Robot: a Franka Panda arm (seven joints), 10 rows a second.
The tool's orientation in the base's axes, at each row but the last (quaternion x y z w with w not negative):
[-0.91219, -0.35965, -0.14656, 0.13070]
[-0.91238, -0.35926, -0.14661, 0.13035]
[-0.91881, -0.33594, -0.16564, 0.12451]
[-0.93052, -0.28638, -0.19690, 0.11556]
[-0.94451, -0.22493, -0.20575, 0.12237]
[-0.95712, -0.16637, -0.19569, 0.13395]
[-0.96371, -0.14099, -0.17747, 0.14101]
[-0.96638, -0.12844, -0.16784, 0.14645]
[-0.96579, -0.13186, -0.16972, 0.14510]
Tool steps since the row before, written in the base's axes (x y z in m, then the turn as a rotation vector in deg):
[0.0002, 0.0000, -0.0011, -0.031, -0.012, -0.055]
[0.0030, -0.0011, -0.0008, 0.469, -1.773, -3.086]
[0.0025, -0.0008, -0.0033, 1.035, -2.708, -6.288]
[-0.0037, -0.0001, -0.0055, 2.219, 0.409, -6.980]
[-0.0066, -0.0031, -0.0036, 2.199, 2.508, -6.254]
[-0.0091, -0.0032, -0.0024, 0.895, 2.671, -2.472]
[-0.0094, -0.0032, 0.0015, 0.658, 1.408, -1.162]
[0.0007, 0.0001, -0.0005, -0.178, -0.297, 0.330]
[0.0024, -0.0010, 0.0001, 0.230, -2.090, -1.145]
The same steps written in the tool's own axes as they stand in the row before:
[-0.0003, 0.0003, 0.0010, -0.049, -0.006, 0.041]
[0.0011, 0.0030, 0.0009, -1.881, 1.989, 2.322]
[0.0001, 0.0026, 0.0033, -3.255, 3.433, 5.055]
[-0.0052, -0.0015, 0.0038, -1.137, 1.667, 7.053]
[-0.0081, 0.0001, 0.0000, -0.045, -0.267, 7.083]
[-0.0098, 0.0000, -0.0019, 0.451, -1.622, 3.348]
[-0.0086, -0.0004, -0.0052, 0.459, -0.827, 1.695]
[0.0005, 0.0002, 0.0007, -0.102, 0.142, -0.445]
[0.0020, 0.0016, 0.0003, -0.640, 2.269, 0.418]

